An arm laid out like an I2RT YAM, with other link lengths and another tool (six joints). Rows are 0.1 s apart.
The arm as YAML. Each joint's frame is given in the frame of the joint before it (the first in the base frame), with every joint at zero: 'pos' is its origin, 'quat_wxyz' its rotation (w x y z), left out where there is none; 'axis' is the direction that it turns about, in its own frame. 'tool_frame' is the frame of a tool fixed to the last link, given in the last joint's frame.
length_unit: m
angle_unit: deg
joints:
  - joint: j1
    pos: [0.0, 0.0, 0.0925]
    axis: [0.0, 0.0, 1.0]
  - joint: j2
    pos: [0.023, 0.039, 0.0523]
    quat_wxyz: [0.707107, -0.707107, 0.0, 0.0]
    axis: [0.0, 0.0, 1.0]
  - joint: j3
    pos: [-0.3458, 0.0, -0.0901]
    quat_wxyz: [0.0, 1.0, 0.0, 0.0]
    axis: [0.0, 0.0, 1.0]
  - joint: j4
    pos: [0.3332, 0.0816, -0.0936]
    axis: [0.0, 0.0, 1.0]
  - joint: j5
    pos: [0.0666, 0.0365, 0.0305]
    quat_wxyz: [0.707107, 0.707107, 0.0, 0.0]
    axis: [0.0, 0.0, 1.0]
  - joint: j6
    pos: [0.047, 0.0, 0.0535]
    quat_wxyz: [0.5, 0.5, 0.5, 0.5]
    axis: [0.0, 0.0, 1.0]
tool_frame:
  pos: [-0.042, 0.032, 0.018]
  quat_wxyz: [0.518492, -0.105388, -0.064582, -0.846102]
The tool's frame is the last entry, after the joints.
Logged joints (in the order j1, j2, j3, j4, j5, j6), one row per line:
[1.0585, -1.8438, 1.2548, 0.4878, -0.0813, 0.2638]
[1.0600, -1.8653, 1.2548, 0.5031, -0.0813, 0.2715]
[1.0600, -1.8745, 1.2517, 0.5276, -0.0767, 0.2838]
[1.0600, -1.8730, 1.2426, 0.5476, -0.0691, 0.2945]
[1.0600, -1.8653, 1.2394, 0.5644, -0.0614, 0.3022]
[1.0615, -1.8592, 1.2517, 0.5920, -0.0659, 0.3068]
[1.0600, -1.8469, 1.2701, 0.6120, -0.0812, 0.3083]
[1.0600, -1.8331, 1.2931, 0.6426, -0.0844, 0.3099]
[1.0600, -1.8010, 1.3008, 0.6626, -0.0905, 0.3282]
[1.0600, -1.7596, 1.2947, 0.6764, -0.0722, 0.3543]
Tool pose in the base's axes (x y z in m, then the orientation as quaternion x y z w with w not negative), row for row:
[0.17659, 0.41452, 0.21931, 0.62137, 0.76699, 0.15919, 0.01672]
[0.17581, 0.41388, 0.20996, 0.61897, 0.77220, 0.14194, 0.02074]
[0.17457, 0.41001, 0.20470, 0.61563, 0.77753, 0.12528, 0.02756]
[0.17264, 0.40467, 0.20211, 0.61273, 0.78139, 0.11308, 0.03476]
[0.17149, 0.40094, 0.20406, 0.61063, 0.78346, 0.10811, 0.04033]
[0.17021, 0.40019, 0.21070, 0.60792, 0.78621, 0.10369, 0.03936]
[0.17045, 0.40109, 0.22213, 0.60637, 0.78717, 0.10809, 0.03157]
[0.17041, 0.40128, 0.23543, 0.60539, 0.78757, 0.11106, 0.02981]
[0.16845, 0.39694, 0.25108, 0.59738, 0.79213, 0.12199, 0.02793]
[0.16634, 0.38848, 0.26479, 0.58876, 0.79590, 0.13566, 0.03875]
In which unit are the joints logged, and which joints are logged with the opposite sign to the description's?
The joints are logged in radians. Opposite sign: j2, j4, j6.
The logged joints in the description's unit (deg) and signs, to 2 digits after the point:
[60.65, 105.64, 71.89, -27.95, -4.66, -15.11]
[60.73, 106.87, 71.89, -28.83, -4.66, -15.56]
[60.73, 107.40, 71.72, -30.23, -4.39, -16.26]
[60.73, 107.31, 71.20, -31.38, -3.96, -16.87]
[60.73, 106.87, 71.01, -32.34, -3.52, -17.31]
[60.82, 106.52, 71.72, -33.92, -3.78, -17.58]
[60.73, 105.82, 72.77, -35.07, -4.65, -17.66]
[60.73, 105.03, 74.09, -36.82, -4.84, -17.76]
[60.73, 103.19, 74.53, -37.96, -5.19, -18.80]
[60.73, 100.82, 74.18, -38.75, -4.14, -20.30]

